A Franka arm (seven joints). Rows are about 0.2 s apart.
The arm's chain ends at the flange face. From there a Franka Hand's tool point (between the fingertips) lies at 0.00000 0.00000 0.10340 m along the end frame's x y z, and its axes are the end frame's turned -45 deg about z.
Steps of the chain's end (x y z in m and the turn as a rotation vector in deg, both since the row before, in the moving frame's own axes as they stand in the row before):
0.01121 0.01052 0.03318 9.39 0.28 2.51
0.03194 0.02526 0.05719 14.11 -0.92 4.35
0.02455 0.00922 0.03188 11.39 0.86 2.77
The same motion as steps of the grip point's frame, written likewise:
0.01302 0.00407 0.03179 6.44 6.84 2.51
0.02209 0.02211 0.05406 10.63 9.33 4.35
0.02669 0.01091 0.02983 7.45 8.66 2.77

